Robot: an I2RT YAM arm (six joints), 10 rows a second.
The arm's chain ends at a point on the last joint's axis. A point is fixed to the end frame.
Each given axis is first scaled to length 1.
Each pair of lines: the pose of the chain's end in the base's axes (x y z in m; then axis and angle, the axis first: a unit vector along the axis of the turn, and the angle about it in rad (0 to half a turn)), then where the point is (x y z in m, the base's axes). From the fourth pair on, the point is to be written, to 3 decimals.
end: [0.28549 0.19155 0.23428 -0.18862 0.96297 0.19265 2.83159]
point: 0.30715 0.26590 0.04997
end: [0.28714 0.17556 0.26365 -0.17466 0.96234 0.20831 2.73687]
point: 0.32647 0.25805 0.08585
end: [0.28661 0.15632 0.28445 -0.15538 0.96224 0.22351 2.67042]
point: 0.33860 0.24506 0.11302
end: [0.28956 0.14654 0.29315 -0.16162 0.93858 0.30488 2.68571]
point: 0.331 0.263 0.136
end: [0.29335 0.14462 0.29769 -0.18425 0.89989 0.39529 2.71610]
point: 0.318 0.290 0.162
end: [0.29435 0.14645 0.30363 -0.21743 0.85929 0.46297 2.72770]
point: 0.304 0.310 0.189
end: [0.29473 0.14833 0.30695 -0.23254 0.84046 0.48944 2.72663]
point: 0.298 0.318 0.201
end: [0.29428 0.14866 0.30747 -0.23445 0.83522 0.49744 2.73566]
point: 0.295 0.320 0.204
